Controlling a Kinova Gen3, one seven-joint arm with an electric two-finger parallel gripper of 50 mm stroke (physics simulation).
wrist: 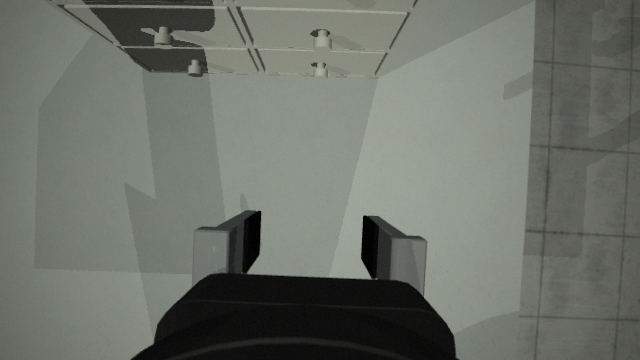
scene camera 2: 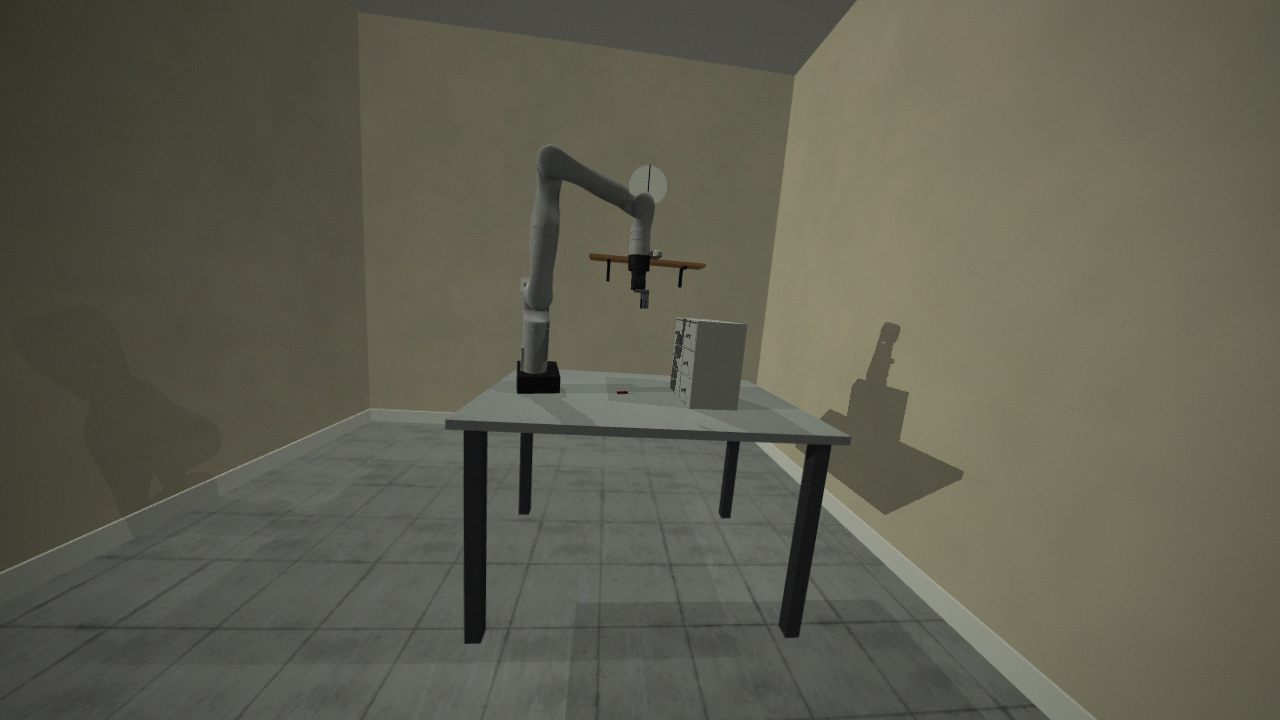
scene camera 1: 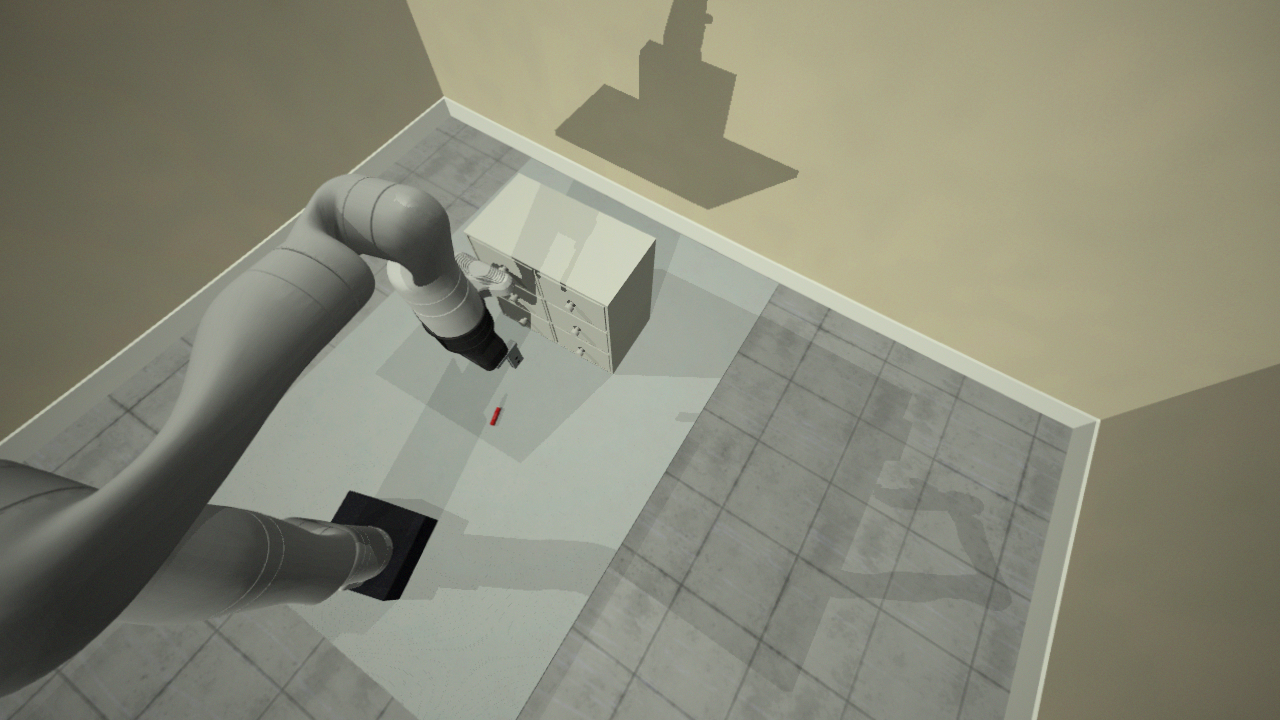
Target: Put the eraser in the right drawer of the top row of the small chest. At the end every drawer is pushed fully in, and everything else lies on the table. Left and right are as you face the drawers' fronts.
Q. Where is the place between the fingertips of the gripper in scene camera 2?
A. At 644,308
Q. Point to a small chest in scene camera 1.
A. At 597,256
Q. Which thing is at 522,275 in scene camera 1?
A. A drawer.
